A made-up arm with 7 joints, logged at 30 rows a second.
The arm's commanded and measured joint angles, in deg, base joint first. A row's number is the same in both.
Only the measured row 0 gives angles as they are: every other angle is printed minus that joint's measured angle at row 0.
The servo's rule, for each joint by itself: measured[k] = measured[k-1] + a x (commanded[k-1-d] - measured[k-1]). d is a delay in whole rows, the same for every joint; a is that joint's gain. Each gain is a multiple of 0.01, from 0.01 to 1. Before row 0 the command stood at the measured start. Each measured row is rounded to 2 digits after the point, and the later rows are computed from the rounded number. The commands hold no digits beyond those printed.
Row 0, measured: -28.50 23.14 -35.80 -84.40 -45.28 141.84 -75.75
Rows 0 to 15, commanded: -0.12 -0.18 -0.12 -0.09 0.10 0.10 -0.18; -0.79 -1.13 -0.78 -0.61 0.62 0.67 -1.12; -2.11 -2.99 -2.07 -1.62 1.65 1.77 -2.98; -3.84 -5.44 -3.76 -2.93 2.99 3.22 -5.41; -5.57 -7.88 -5.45 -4.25 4.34 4.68 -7.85; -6.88 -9.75 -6.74 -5.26 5.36 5.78 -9.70; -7.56 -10.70 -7.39 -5.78 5.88 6.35 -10.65; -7.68 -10.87 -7.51 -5.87 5.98 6.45 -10.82; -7.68 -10.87 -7.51 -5.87 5.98 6.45 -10.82; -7.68 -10.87 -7.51 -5.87 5.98 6.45 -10.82; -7.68 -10.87 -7.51 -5.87 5.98 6.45 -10.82; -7.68 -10.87 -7.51 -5.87 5.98 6.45 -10.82; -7.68 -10.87 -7.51 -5.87 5.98 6.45 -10.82; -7.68 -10.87 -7.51 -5.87 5.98 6.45 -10.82; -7.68 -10.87 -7.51 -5.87 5.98 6.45 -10.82; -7.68 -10.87 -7.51 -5.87 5.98 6.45 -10.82
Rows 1 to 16, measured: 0.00 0.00 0.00 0.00 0.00 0.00 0.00; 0.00 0.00 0.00 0.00 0.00 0.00 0.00; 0.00 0.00 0.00 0.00 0.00 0.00 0.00; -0.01 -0.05 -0.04 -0.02 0.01 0.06 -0.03; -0.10 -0.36 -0.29 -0.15 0.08 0.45 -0.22; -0.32 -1.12 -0.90 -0.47 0.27 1.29 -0.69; -0.71 -2.37 -1.87 -1.01 0.60 2.53 -1.49; -1.24 -3.97 -3.09 -1.72 1.05 3.91 -2.57; -1.86 -5.65 -4.33 -2.50 1.57 5.11 -3.78; -2.49 -7.11 -5.37 -3.22 2.09 5.90 -4.95; -3.06 -8.20 -6.10 -3.80 2.56 6.25 -5.95; -3.57 -8.97 -6.58 -4.26 2.97 6.38 -6.78; -4.02 -9.52 -6.90 -4.61 3.33 6.42 -7.47; -4.42 -9.91 -7.11 -4.89 3.65 6.44 -8.04; -4.78 -10.19 -7.25 -5.11 3.93 6.45 -8.51; -5.10 -10.39 -7.34 -5.28 4.18 6.45 -8.90
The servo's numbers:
d 3
a 0.11 0.29 0.34 0.22 0.12 0.64 0.17

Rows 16 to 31, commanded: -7.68 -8.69 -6.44 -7.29 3.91 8.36 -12.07; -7.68 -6.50 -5.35 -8.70 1.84 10.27 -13.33; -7.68 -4.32 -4.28 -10.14 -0.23 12.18 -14.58; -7.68 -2.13 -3.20 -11.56 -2.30 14.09 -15.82; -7.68 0.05 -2.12 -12.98 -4.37 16.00 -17.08; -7.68 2.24 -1.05 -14.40 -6.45 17.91 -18.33; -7.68 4.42 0.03 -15.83 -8.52 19.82 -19.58; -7.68 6.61 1.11 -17.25 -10.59 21.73 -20.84; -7.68 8.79 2.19 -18.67 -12.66 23.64 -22.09; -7.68 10.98 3.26 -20.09 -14.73 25.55 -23.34; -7.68 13.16 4.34 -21.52 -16.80 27.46 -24.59; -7.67 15.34 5.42 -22.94 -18.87 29.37 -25.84; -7.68 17.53 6.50 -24.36 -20.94 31.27 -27.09; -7.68 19.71 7.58 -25.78 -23.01 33.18 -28.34; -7.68 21.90 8.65 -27.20 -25.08 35.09 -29.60; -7.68 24.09 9.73 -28.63 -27.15 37.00 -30.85
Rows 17 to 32, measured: -5.38 -10.53 -7.40 -5.41 4.40 6.45 -9.23; -5.63 -10.63 -7.44 -5.51 4.59 6.45 -9.50; -5.86 -10.70 -7.46 -5.59 4.76 6.45 -9.72; -6.06 -10.12 -7.11 -5.96 4.66 7.67 -10.12; -6.24 -9.07 -6.51 -6.56 4.32 9.33 -10.67; -6.40 -7.69 -5.75 -7.35 3.77 11.15 -11.33; -6.54 -6.08 -4.88 -8.28 3.04 13.03 -12.09; -6.67 -4.30 -3.94 -9.31 2.15 14.93 -12.94; -6.78 -2.40 -2.96 -10.43 1.12 16.84 -13.86; -6.88 -0.42 -1.94 -11.62 -0.04 18.75 -14.83; -6.97 1.62 -0.90 -12.86 -1.31 20.66 -15.85; -7.05 3.70 0.15 -14.14 -2.67 22.57 -16.91; -7.12 5.81 1.21 -15.45 -4.12 24.48 -18.00; -7.18 7.94 2.27 -16.79 -5.64 26.39 -19.12; -7.23 10.09 3.34 -18.14 -7.23 28.30 -20.26; -7.28 12.25 4.41 -19.51 -8.88 30.20 -21.42
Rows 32 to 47, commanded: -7.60 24.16 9.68 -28.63 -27.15 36.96 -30.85; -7.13 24.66 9.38 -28.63 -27.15 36.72 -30.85; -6.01 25.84 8.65 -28.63 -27.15 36.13 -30.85; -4.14 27.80 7.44 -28.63 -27.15 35.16 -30.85; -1.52 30.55 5.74 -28.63 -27.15 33.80 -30.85; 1.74 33.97 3.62 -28.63 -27.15 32.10 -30.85; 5.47 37.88 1.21 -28.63 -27.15 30.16 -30.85; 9.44 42.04 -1.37 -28.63 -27.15 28.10 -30.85; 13.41 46.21 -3.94 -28.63 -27.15 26.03 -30.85; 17.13 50.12 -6.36 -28.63 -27.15 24.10 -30.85; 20.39 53.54 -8.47 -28.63 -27.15 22.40 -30.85; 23.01 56.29 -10.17 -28.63 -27.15 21.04 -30.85; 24.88 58.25 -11.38 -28.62 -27.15 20.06 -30.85; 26.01 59.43 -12.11 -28.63 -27.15 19.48 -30.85; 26.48 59.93 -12.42 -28.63 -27.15 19.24 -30.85; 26.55 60.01 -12.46 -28.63 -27.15 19.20 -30.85
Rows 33 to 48, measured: -7.32 14.41 5.49 -20.89 -10.58 32.11 -22.60; -7.36 16.58 6.56 -22.28 -12.32 34.02 -23.79; -7.40 18.76 7.64 -23.68 -14.10 35.93 -24.99; -7.42 20.33 8.33 -24.77 -15.67 36.59 -25.99; -7.39 21.59 8.69 -25.62 -17.05 36.67 -26.82; -7.24 22.82 8.68 -26.28 -18.26 36.32 -27.51; -6.90 24.26 8.26 -26.80 -19.33 35.58 -28.08; -6.31 26.08 7.40 -27.20 -20.27 34.44 -28.55; -5.42 28.37 6.11 -27.51 -21.10 32.94 -28.94; -4.22 31.13 4.44 -27.76 -21.83 31.16 -29.26; -2.72 34.29 2.46 -27.95 -22.47 29.20 -29.53; -0.95 37.75 0.28 -28.10 -23.03 27.17 -29.75; 1.04 41.34 -1.98 -28.22 -23.52 25.21 -29.94; 3.17 44.88 -4.19 -28.31 -23.96 23.41 -30.09; 5.35 48.19 -6.22 -28.38 -24.34 21.89 -30.22; 7.50 51.11 -7.97 -28.43 -24.68 20.72 -30.33
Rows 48 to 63, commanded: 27.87 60.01 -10.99 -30.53 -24.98 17.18 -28.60; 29.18 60.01 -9.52 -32.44 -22.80 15.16 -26.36; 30.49 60.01 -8.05 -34.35 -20.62 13.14 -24.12; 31.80 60.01 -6.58 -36.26 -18.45 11.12 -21.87; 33.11 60.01 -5.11 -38.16 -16.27 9.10 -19.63; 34.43 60.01 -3.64 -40.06 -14.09 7.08 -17.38; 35.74 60.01 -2.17 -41.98 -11.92 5.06 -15.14; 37.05 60.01 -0.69 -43.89 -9.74 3.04 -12.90; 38.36 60.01 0.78 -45.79 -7.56 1.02 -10.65; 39.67 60.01 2.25 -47.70 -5.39 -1.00 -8.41; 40.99 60.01 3.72 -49.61 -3.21 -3.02 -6.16; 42.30 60.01 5.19 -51.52 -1.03 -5.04 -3.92; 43.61 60.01 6.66 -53.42 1.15 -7.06 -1.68; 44.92 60.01 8.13 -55.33 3.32 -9.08 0.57; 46.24 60.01 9.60 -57.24 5.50 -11.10 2.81; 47.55 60.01 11.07 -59.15 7.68 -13.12 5.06
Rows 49 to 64, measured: 9.54 53.52 -9.38 -28.47 -24.98 19.93 -30.42; 11.40 55.38 -10.41 -28.51 -25.24 19.49 -30.49; 13.07 56.72 -11.11 -28.54 -25.47 19.30 -30.55; 14.70 57.67 -11.07 -28.98 -25.41 17.94 -30.22; 16.29 58.35 -10.54 -29.74 -25.10 16.16 -29.56; 17.85 58.83 -9.69 -30.75 -24.56 14.23 -28.64; 19.38 59.17 -8.63 -31.96 -23.83 12.24 -27.49; 20.89 59.41 -7.43 -33.32 -22.92 10.23 -26.15; 22.38 59.58 -6.14 -34.80 -21.86 8.21 -24.66; 23.85 59.70 -4.79 -36.38 -20.67 6.19 -23.04; 25.30 59.79 -3.40 -38.03 -19.36 4.17 -21.32; 26.74 59.85 -1.98 -39.74 -17.94 2.15 -19.51; 28.16 59.90 -0.54 -41.49 -16.43 0.13 -17.62; 29.57 59.93 0.91 -43.28 -14.84 -1.89 -15.67; 30.97 59.95 2.37 -45.09 -13.18 -3.91 -13.67; 32.36 59.97 3.83 -46.92 -11.46 -5.93 -11.63
